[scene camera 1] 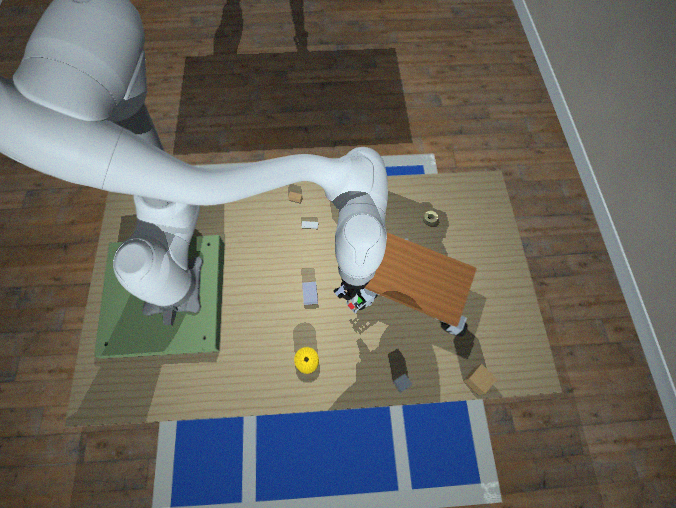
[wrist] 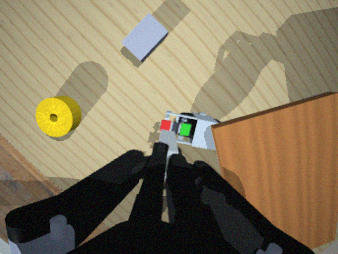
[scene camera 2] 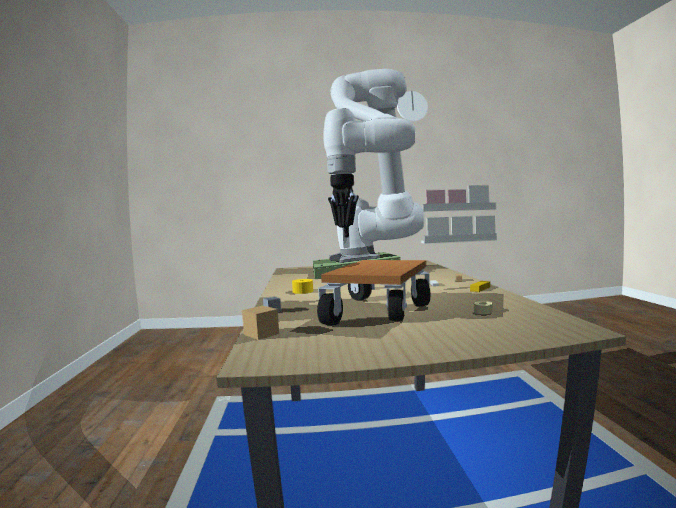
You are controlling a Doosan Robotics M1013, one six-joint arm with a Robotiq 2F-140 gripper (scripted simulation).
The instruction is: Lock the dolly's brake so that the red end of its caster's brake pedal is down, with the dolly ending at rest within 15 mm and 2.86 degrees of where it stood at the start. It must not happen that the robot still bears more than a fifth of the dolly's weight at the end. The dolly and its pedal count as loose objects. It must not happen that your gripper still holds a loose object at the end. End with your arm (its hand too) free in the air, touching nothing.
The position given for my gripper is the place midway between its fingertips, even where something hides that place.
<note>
In view: my gripper (scene camera 2: 345, 247), a tan cube (scene camera 2: 260, 322) and a grey block (wrist: 149, 33).
My gripper is seen too in the wrist view (wrist: 165, 141). The wrist view does not show the tan cube: it is out of frame.
</note>
